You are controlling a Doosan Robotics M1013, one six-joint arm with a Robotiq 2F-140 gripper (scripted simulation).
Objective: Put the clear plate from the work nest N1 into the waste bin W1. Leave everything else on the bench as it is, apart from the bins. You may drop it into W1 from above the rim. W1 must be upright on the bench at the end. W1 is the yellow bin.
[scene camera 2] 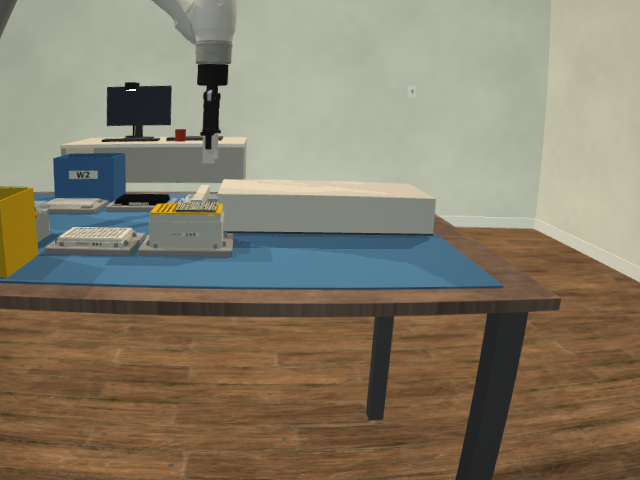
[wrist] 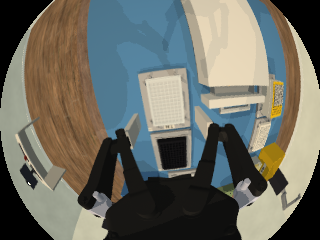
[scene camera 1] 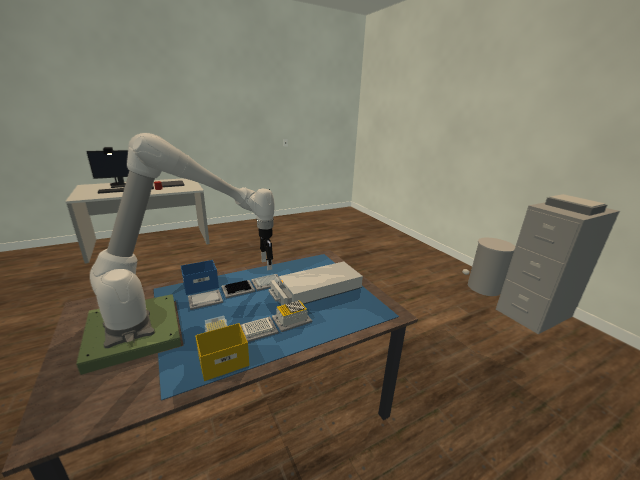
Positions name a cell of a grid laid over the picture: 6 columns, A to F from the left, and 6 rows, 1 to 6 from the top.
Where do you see a clear plate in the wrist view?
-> D3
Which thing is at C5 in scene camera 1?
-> A yellow bin W1.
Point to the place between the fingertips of my gripper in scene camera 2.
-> B3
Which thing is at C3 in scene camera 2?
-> A long beige box.
